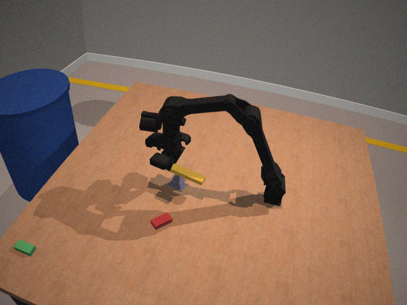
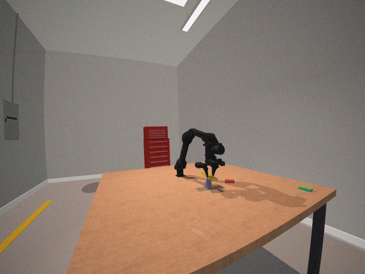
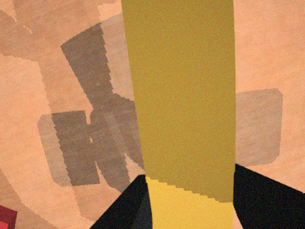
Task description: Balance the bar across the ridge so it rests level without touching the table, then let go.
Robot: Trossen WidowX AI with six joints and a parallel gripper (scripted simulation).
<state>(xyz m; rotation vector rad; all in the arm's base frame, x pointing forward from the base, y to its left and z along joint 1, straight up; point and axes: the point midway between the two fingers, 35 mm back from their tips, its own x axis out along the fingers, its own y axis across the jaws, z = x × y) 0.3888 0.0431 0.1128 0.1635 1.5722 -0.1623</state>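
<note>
Now: gripper tip 3 cm past the yellow bar and 1 cm to the right of it. From my gripper tip the other things lie so: green block (35 cm ahead, 46 cm to the left, 7 cm below); then red block (3 cm behind, 19 cm to the left, 7 cm below).
</note>
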